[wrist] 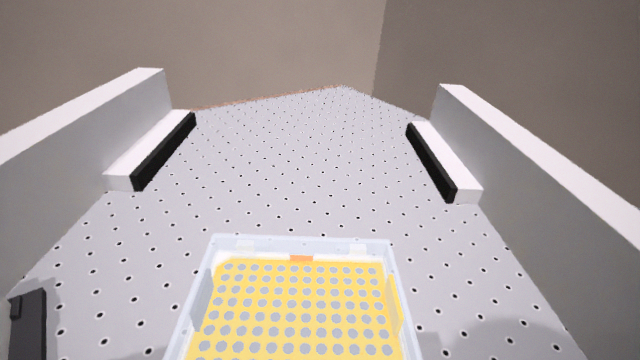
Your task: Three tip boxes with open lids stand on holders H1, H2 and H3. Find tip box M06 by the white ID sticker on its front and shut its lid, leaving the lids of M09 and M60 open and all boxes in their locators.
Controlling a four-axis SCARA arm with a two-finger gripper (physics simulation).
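Places are measured from the arm's base along level axes (x down, y back, z left), in centimetres.
Where they show: gripper, fingertip midpoint: (303, 102).
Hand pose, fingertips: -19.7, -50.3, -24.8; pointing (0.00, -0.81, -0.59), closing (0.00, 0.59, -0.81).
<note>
Things, the pixels of their top centre, and the offset from my fingertips, as dx, dy, dz. "pt": a spot on its surface instead. Level surfaces: height alone.
- Tip box M06 at its top centre: (297, 291) +10.7, +0.4, +0.2
- dark holder at a spot on its surface: (29, 325) pt +17.6, -12.1, +15.1
- grey perforated table at its surface level: dx +18.3
Tip box M06 (300, 310) is at the bottom centre of the wrist view, with yellow tip rows and an orange tab. Its clear lid (300, 244) lies over the rows, which look pale through it. The box's front and ID sticker are below the view, so I cannot tell whether the lid's front edge is fully down. My gripper (303, 102) is open; its two black-padded fingers stand apart at left and right, with nothing between them. They are above the box and do not touch it. M09 and M60 do not show.
Part of a dark holder (29, 325) shows at the lower left edge, beside the box. The box stands over a grey perforated table (300, 200), which runs back to a corner at the top. Brown walls (280, 40) rise behind it. Shadows fall at the lower right.
</note>
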